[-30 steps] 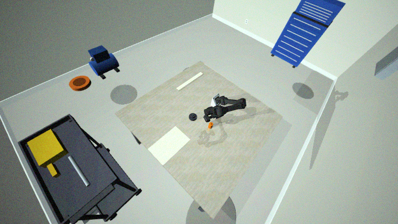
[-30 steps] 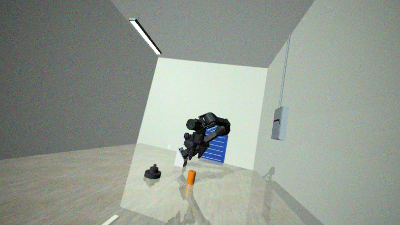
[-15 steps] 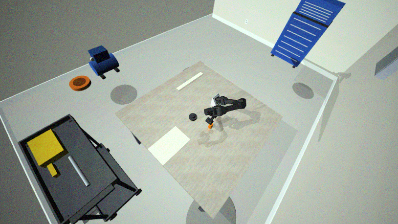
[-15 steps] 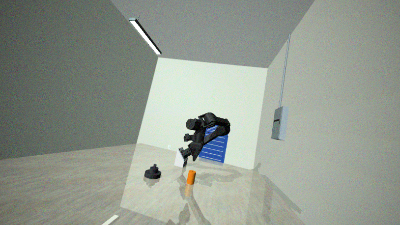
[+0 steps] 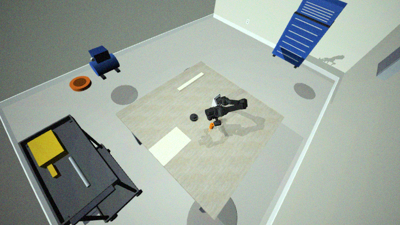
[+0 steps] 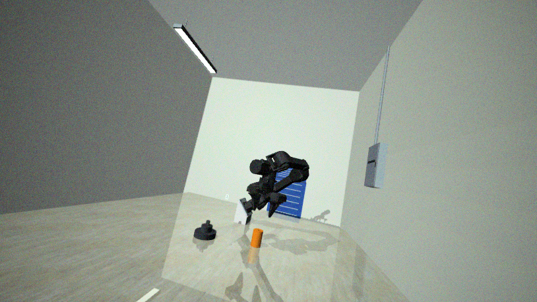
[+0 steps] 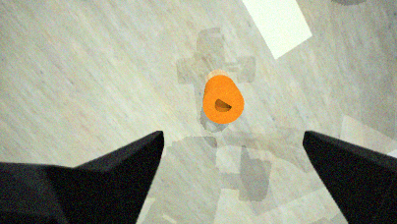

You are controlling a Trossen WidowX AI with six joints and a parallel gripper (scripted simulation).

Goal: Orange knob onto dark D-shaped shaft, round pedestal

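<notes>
Now: gripper tip 90 mm above the orange knob. The rest, counted from my gripper tip: pedestal (200 mm to the right, 90 mm below, 50 mm ahead).
</notes>
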